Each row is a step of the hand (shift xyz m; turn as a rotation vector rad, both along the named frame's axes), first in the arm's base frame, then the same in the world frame.
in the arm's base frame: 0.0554 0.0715 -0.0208 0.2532 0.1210 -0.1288
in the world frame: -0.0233 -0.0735 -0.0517 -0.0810 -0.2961 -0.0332
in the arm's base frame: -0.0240 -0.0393 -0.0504 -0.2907 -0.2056 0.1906
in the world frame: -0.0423 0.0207 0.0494 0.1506 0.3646 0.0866
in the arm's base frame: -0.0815 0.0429 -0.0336 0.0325 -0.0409 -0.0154
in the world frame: -0.0654 0.0601 -0.0415 0.0061 -0.0248 0.0481
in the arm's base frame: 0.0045 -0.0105 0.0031 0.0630 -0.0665 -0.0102
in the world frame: 0.0070 -0.0012 0.0095 0.0264 -0.0468 0.0749
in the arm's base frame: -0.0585 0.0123 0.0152 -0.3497 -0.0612 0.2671
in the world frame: -0.0057 0.0560 -0.0252 0.1650 0.4043 -0.0820
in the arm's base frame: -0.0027 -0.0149 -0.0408 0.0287 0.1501 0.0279
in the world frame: -0.0342 -0.0030 0.0267 -0.0074 -0.0555 -0.1449
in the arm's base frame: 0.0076 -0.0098 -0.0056 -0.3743 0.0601 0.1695
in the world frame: -0.0003 -0.0062 0.0121 0.0351 0.3784 -0.1674
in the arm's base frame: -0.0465 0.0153 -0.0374 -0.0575 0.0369 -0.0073
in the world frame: -0.0516 0.0324 -0.0092 -0.0329 0.0445 -0.0408
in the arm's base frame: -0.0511 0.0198 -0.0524 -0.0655 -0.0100 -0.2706
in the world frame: -0.0679 0.0324 -0.0092 -0.2646 0.0050 0.0871
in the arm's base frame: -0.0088 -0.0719 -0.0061 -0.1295 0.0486 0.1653
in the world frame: 0.0116 0.0235 0.0678 0.1027 0.1480 -0.1184
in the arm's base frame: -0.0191 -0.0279 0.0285 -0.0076 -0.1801 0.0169
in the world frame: 0.0285 0.0308 0.0140 0.0628 0.0521 0.1616
